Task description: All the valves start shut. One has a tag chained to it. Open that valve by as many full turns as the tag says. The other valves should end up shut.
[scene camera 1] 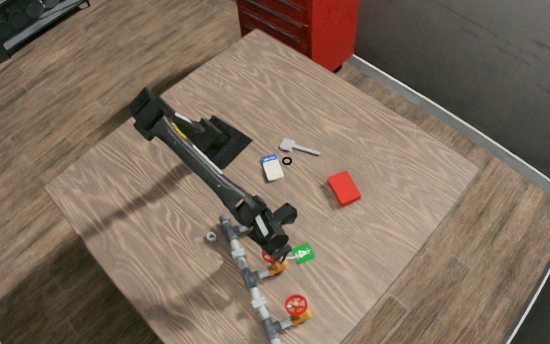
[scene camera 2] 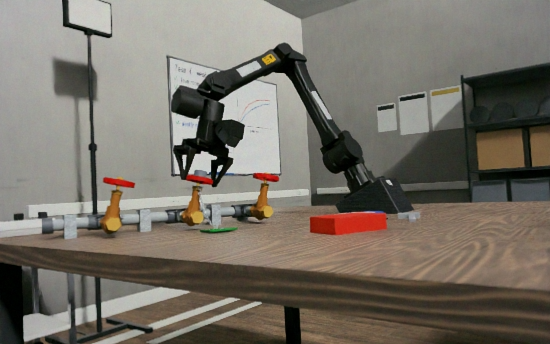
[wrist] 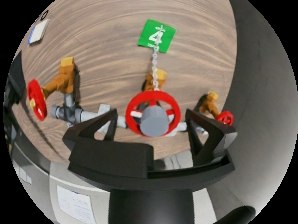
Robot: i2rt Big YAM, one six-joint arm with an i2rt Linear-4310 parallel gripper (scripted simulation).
Scene:
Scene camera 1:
red block: 343, 187
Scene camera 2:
my gripper: 199, 183
red block: 338, 224
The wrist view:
my gripper: 151, 112
green tag: 150, 32

